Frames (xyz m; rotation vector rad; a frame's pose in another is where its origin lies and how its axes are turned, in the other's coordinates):
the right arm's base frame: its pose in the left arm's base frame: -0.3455 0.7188 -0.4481 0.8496 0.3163 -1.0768
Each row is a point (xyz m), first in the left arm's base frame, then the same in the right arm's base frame.
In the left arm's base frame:
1: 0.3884 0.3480 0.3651
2: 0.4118 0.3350 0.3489
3: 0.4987 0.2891 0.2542
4: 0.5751 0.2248 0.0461
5: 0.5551 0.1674 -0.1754
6: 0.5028 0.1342 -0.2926
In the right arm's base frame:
1: 0.0861 0.9286 0.6838
2: 0.1153 0.9390 0.6790
3: 0.2430 0.9623 0.6368
4: 0.4465 0.9215 0.5359
5: 0.6088 0.7923 0.4371
6: 0.6769 0.6872 0.3938

